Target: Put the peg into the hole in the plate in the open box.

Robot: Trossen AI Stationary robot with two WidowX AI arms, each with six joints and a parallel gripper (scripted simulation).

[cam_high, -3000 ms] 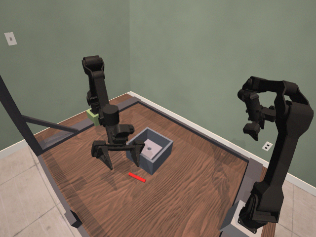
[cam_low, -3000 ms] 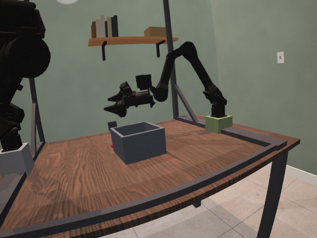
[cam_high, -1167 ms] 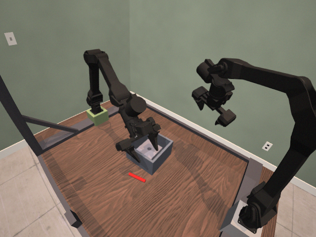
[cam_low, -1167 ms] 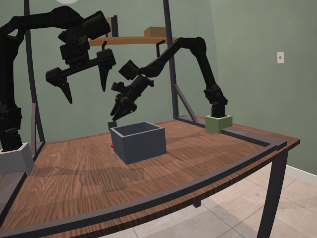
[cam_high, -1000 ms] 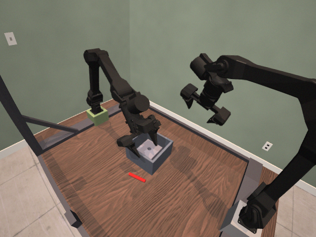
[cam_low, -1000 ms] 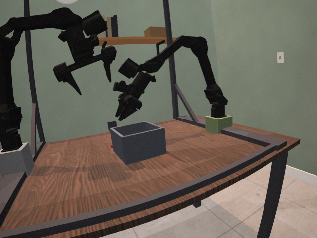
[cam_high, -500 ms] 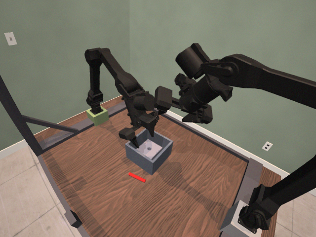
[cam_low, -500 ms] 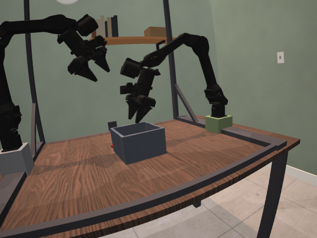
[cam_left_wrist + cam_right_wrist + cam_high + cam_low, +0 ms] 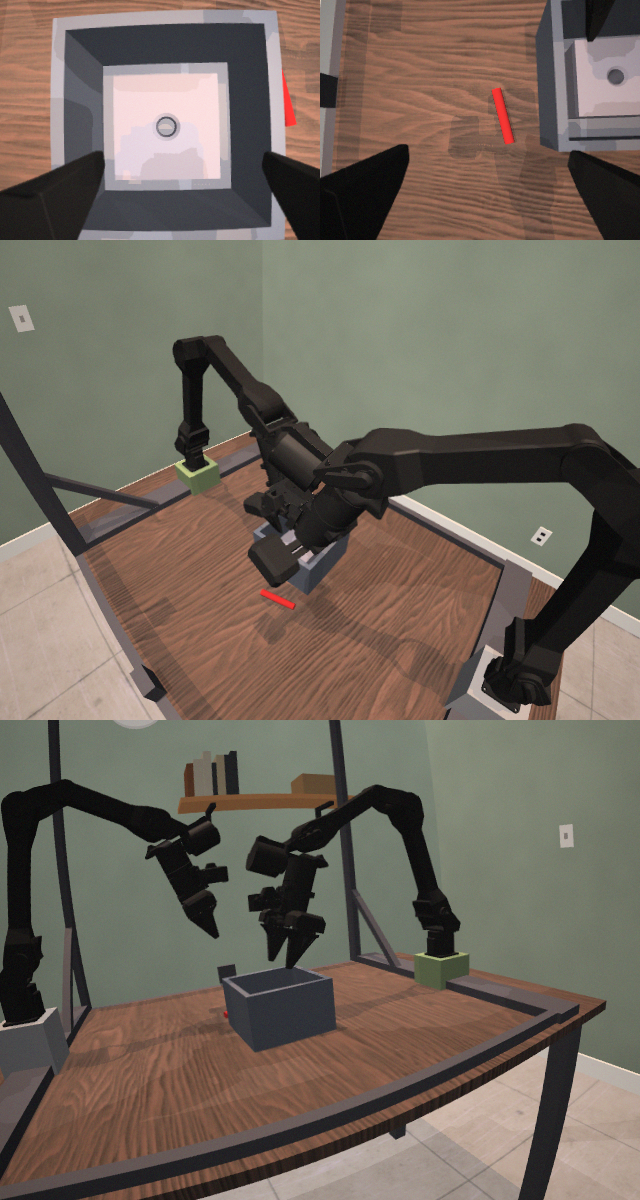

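The red peg is 50 mm to the left of my right hand and 210 mm below it. From my right hand the other things lie so: light plate (130 mm ahead, 100 mm to the left, 170 mm below); box (130 mm ahead, 100 mm to the left, 190 mm below).
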